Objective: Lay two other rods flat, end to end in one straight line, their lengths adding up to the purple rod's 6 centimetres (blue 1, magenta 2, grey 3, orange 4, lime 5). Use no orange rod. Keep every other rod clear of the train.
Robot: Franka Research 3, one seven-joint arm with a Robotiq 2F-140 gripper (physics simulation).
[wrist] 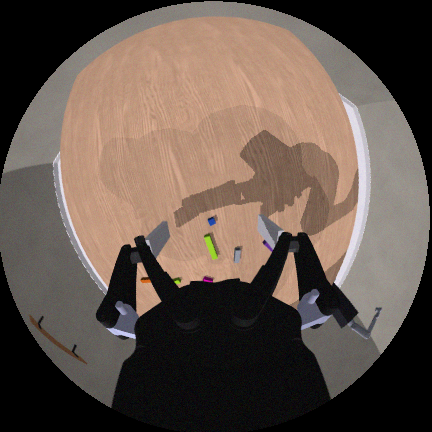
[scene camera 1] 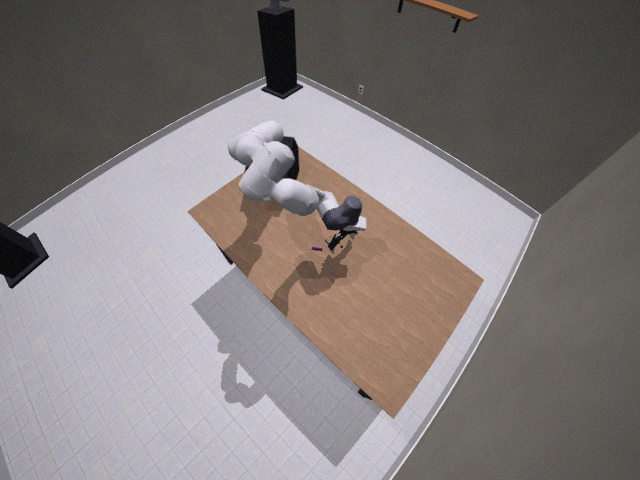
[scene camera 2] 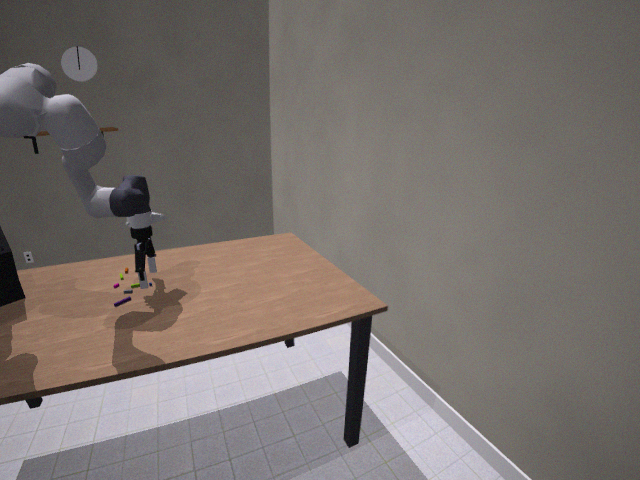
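A long lime rod (wrist: 211,247) (scene camera 2: 135,285) lies flat. The small blue rod (wrist: 212,221) (scene camera 2: 150,284) lies beyond its far end, with a gap between them, and looks slightly right of the lime rod's line in the wrist view. My gripper (wrist: 212,225) (scene camera 2: 148,279) (scene camera 1: 342,242) is open and empty, above the table, its fingers wide on either side of the blue rod. The purple rod (wrist: 268,245) (scene camera 2: 122,301) (scene camera 1: 316,249) lies apart, partly behind the right finger in the wrist view.
A grey rod (wrist: 237,255) (scene camera 2: 127,291) lies between the long lime and purple rods. A magenta rod (wrist: 208,279) (scene camera 2: 116,285), a second lime piece (wrist: 177,281) (scene camera 2: 121,276) and an orange rod (wrist: 145,280) (scene camera 2: 126,270) lie nearer the gripper's body.
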